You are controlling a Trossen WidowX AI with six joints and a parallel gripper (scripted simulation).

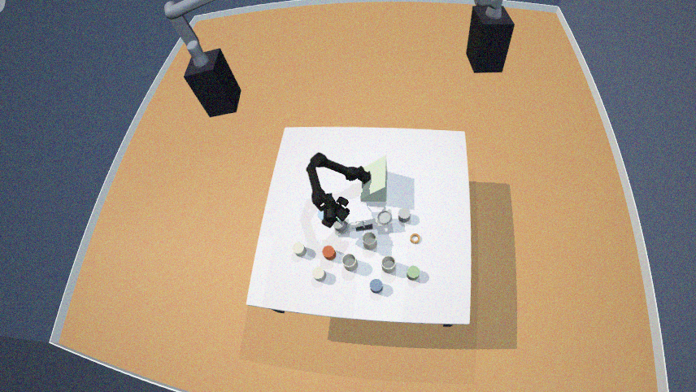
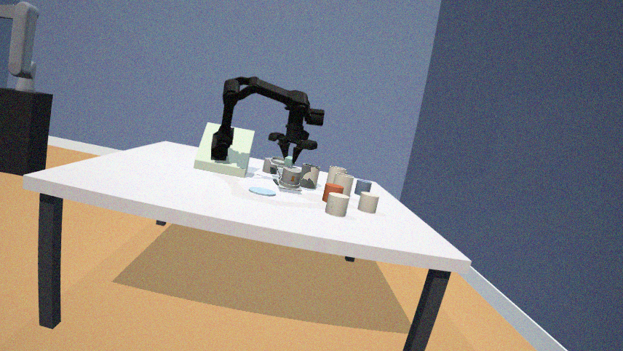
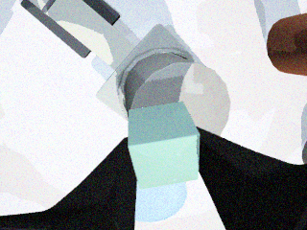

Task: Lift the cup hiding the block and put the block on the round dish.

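The pale blue dish is 11 cm below my gripper tip, 10 cm to the right of it and 9 cm behind it. From my gripper tip the other things lie so: teal block 1 cm above; orange cylinder 19 cm ahead, 9 cm to the right, 8 cm below; grey cup 40 cm to the left, 8 cm below, 2 cm behind.
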